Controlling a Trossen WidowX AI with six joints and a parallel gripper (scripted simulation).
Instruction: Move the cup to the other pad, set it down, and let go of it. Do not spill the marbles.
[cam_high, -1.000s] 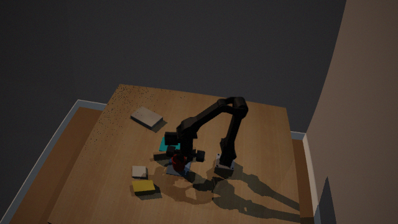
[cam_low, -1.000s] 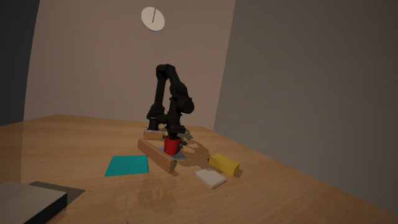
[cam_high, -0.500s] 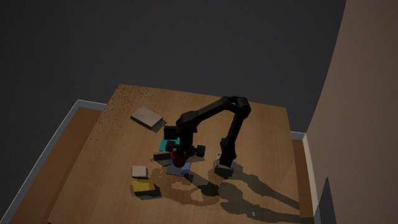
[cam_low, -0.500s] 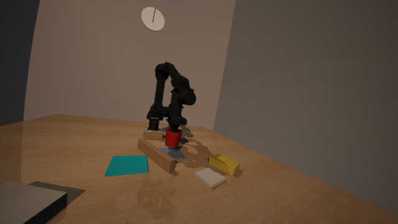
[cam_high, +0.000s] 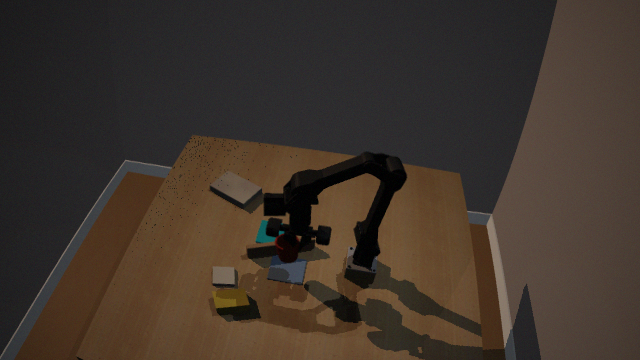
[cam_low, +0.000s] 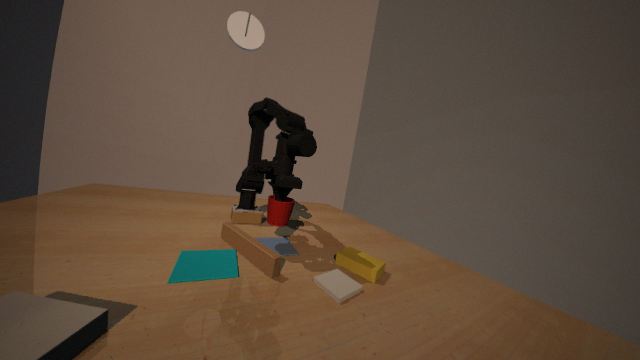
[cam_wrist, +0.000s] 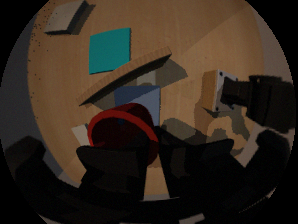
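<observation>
My gripper tip is now 30 mm short of the red cup. Round my gripper tip: wooden bar: 90 mm below, 80 mm ahead, 70 mm to the right; then teal pad: 140 mm to the right, 120 mm below, 120 mm ahead; then blue-grey pad: 120 mm below, 30 mm ahead.
</observation>
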